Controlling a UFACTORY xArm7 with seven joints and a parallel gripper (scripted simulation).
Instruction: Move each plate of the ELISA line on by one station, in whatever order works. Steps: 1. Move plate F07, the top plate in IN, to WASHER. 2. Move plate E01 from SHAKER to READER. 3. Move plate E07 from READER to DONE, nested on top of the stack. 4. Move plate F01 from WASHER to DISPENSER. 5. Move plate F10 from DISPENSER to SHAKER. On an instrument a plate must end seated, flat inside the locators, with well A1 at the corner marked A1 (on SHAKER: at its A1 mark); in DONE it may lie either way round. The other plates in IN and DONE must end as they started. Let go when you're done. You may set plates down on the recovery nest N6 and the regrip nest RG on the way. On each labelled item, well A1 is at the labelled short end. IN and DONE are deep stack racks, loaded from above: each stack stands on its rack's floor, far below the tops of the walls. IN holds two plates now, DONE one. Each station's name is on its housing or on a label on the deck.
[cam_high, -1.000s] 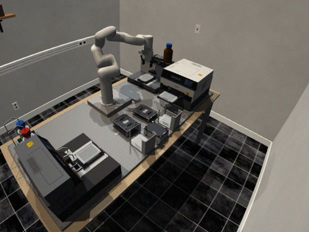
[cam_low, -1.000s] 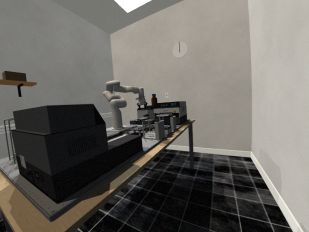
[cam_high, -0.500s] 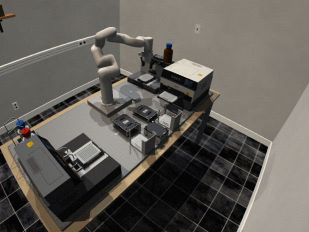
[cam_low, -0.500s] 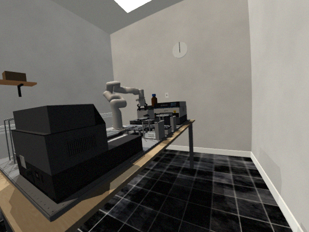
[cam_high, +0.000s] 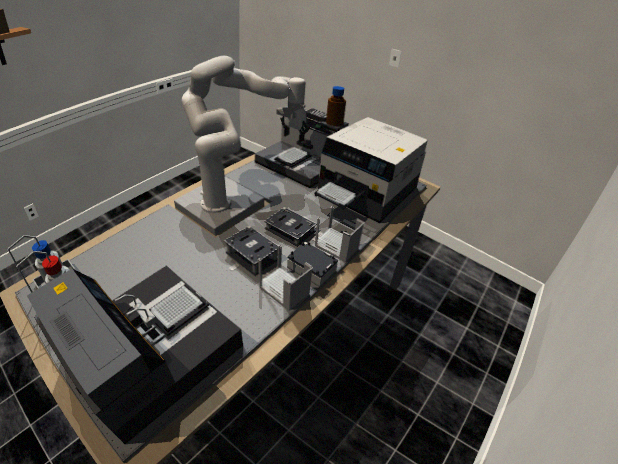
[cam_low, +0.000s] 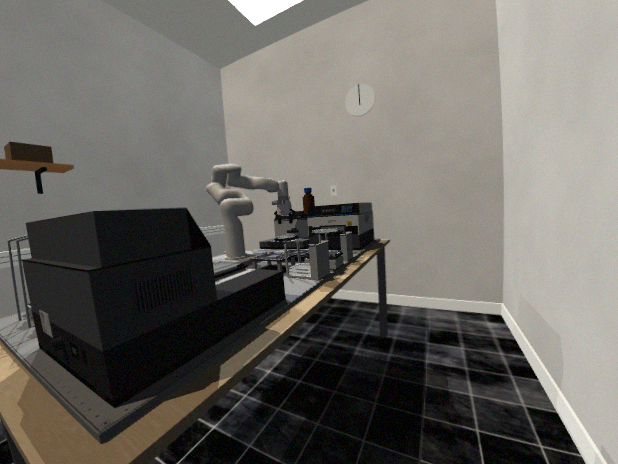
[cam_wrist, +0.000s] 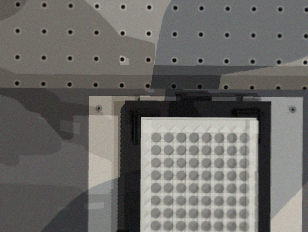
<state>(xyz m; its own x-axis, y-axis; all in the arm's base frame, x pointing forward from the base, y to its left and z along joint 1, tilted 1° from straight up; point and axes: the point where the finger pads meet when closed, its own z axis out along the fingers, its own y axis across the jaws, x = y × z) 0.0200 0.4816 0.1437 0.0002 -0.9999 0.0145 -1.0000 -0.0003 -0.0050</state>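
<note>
Right now my hand is 11 cm above the dispenser tray. From my hand the other things lie so: brown bottle: 18 cm to the left, 11 cm ahead, 11 cm above; then N6 label: 30 cm ahead, 29 cm to the right, 17 cm below; then dispenser: 18 cm to the left, 8 cm below.
</note>
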